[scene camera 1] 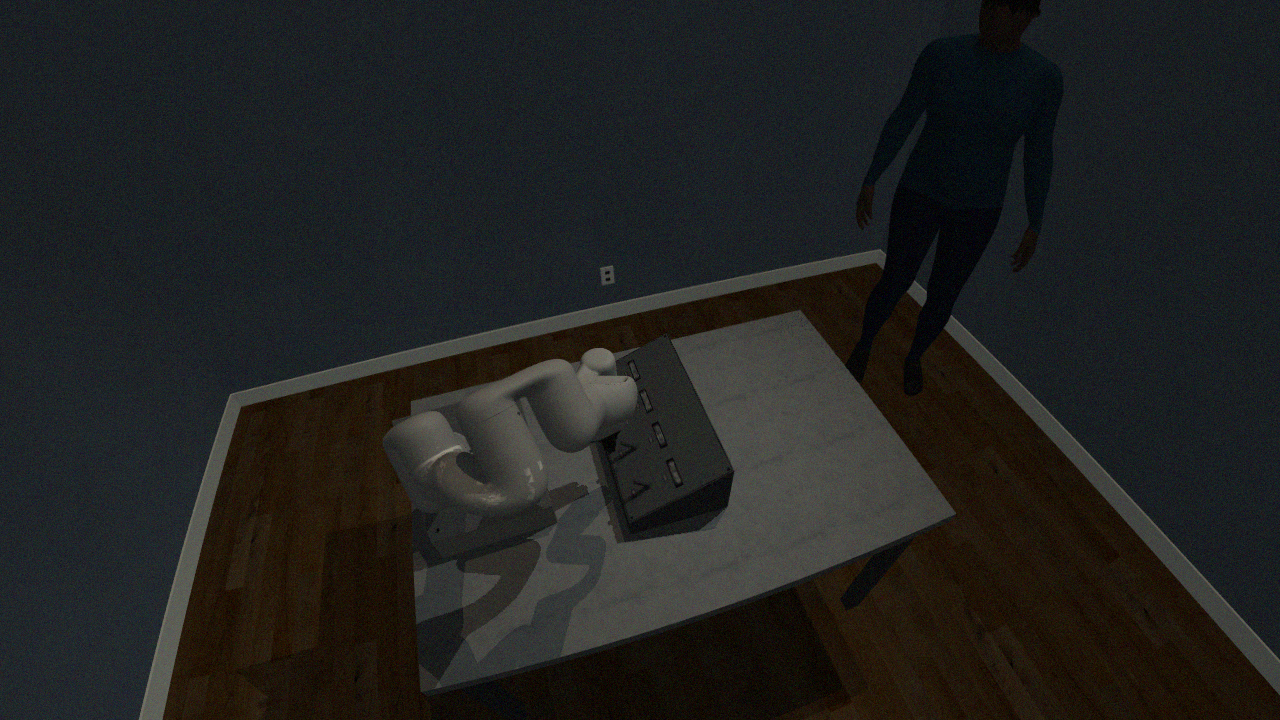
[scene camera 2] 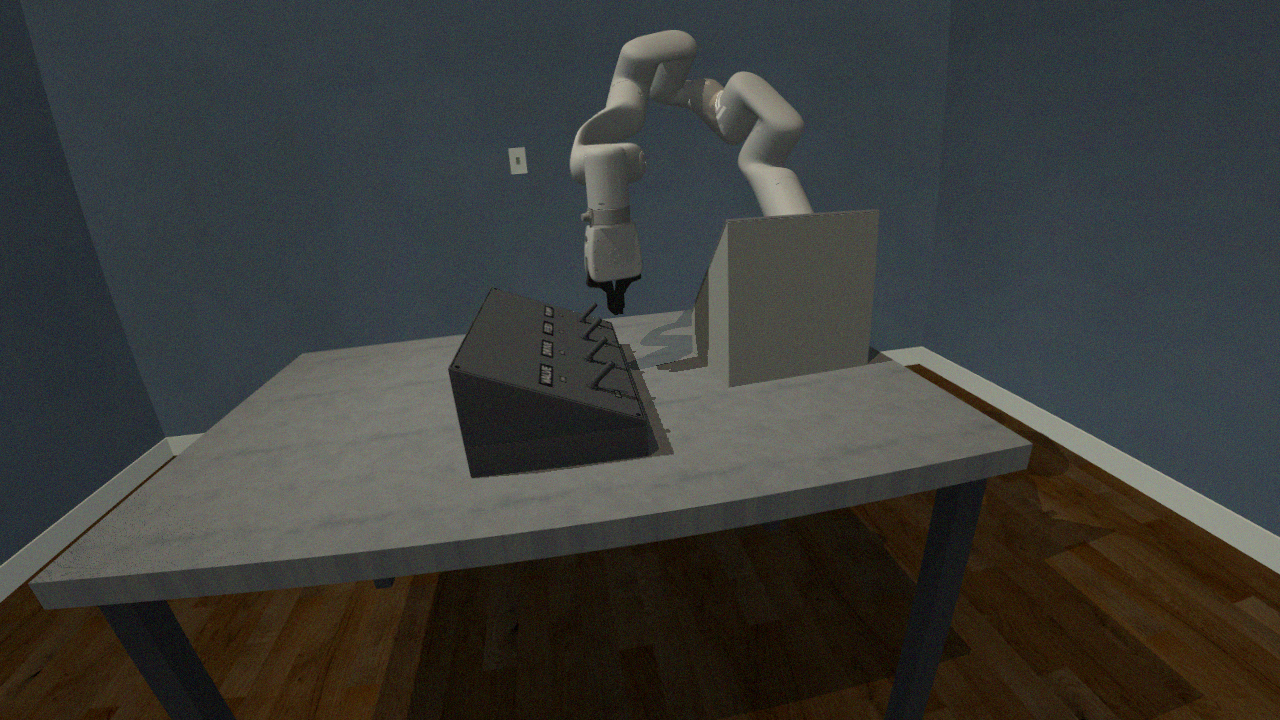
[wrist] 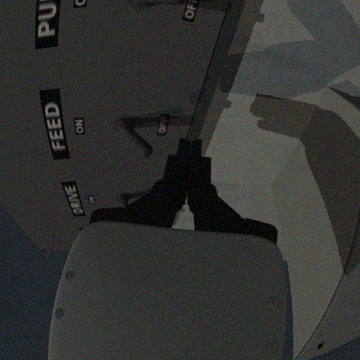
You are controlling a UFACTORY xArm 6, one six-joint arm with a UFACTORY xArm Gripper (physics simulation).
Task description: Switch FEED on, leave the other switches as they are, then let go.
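Where they show: gripper, fingertip midpoint: (scene camera 1: 609, 449) (scene camera 2: 616, 312) (wrist: 190, 153); arm's base, origin of the base link: (scene camera 2: 804, 252).
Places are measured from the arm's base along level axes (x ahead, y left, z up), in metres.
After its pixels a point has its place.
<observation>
The dark sloped switch panel (scene camera 1: 687, 420) {x 0.580, y -0.063, z -0.071 m} (scene camera 2: 510, 335) {x 0.577, y 0.044, z -0.077 m} (wrist: 30, 170) {x 0.554, y -0.003, z -0.084 m} has a row of lever switches. The FEED lever (scene camera 1: 623, 449) {x 0.414, y -0.033, z -0.142 m} (scene camera 2: 596, 350) {x 0.438, y 0.079, z -0.113 m} (wrist: 137, 137) {x 0.419, y -0.051, z -0.105 m} leans towards its OFF label (wrist: 163, 125) {x 0.403, y -0.043, z -0.146 m}. Its ON label (wrist: 79, 126) {x 0.482, y -0.051, z -0.112 m} is beside the FEED sign (wrist: 55, 125) {x 0.505, y -0.057, z -0.102 m}. The DRIVE lever (wrist: 128, 199) {x 0.446, y 0.080, z -0.134 m} is partly hidden by a finger in the wrist view. The PUMP lever (scene camera 2: 605, 375) {x 0.446, y 0.198, z -0.112 m} leans the same way. My gripper (scene camera 2: 616, 310) {x 0.373, y -0.055, z -0.090 m} (wrist: 190, 153) {x 0.373, y -0.055, z -0.090 m} is shut and empty, above the panel's low edge on the OFF side of FEED. In scene camera 1 the arm hides its fingertips.
The panel stands on a pale table (scene camera 1: 805, 429) {x 0.933, y -0.129, z -0.220 m} (scene camera 2: 358, 501) {x 0.817, y 0.253, z -0.220 m}. A light box-like block (scene camera 2: 801, 295) {x 0.057, y 0.087, z -0.061 m} stands by the arm's base in scene camera 2. A person (scene camera 1: 975, 134) stands beyond the table's far corner.
</observation>
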